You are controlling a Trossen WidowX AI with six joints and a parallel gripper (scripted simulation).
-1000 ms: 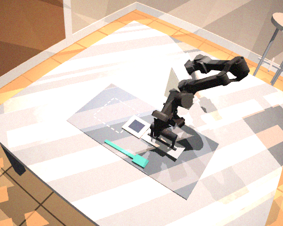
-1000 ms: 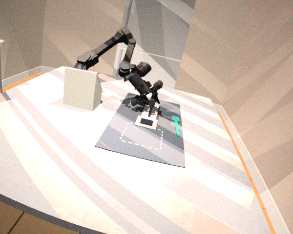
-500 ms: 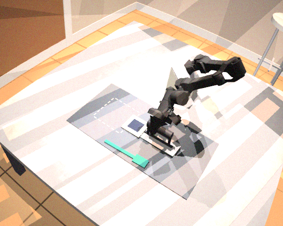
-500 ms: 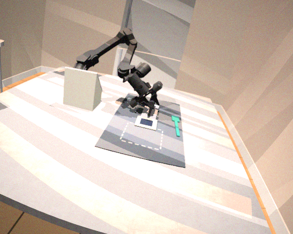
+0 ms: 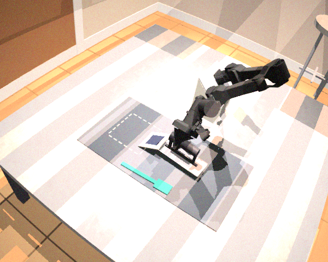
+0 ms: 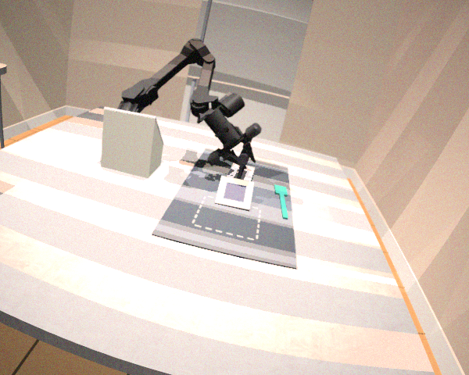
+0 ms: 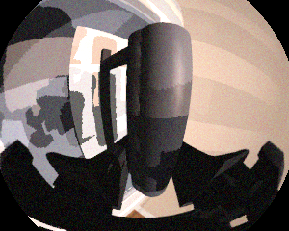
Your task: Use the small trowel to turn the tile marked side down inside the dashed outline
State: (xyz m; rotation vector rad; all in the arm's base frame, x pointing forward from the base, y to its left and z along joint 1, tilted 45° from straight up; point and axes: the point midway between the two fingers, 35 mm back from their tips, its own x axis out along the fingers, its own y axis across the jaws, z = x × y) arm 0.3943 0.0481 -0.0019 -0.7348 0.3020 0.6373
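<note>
Now: gripper tip 3 cm past the tile, 10 cm to the left of it and 5 cm above it. The rest, counted from my gripper tip: teal trowel 12 cm ahead, 2 cm to the right, 7 cm below; then grey mat 2 cm behind, 4 cm to the right, 10 cm below.
</note>
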